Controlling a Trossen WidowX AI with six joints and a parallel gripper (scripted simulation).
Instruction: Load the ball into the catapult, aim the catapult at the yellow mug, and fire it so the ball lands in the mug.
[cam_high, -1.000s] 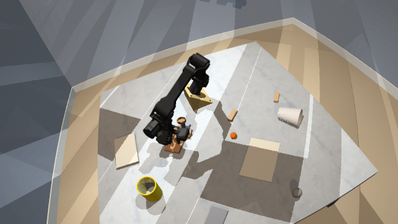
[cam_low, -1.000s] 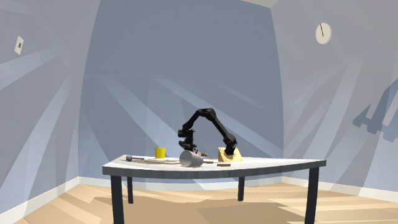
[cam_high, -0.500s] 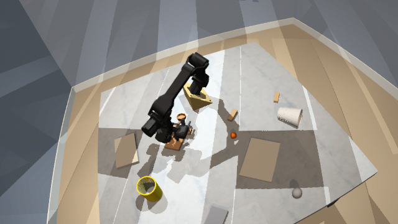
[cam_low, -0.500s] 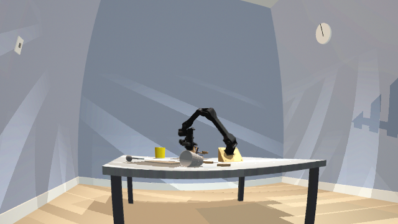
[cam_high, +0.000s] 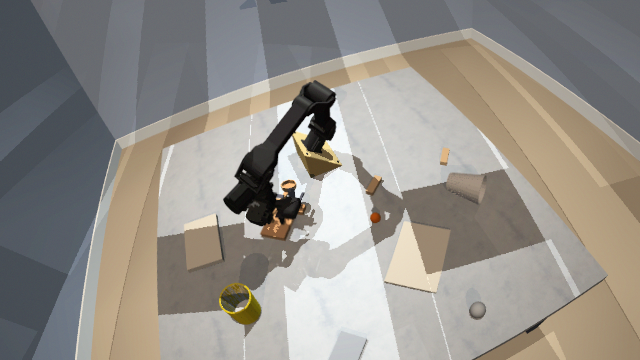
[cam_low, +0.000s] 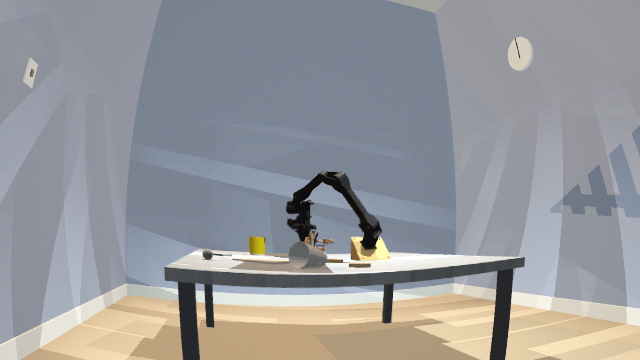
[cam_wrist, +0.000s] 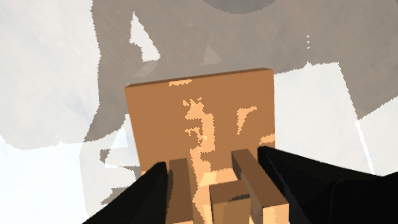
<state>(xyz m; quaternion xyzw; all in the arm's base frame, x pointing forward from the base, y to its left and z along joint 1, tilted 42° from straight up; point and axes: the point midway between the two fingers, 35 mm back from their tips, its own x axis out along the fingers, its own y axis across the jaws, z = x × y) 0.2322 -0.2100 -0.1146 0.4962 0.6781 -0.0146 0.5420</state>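
Right now the orange ball is 27 cm to the left of my gripper tip, 12 cm ahead of it and 6 cm below it. Round my gripper tip: catapult (6 cm to the left, 4 cm behind, 2 cm above); then yellow mug (20 cm ahead, 19 cm to the right, 4 cm below); then flat tan board (31 cm to the left, 30 cm ahead, 7 cm below).
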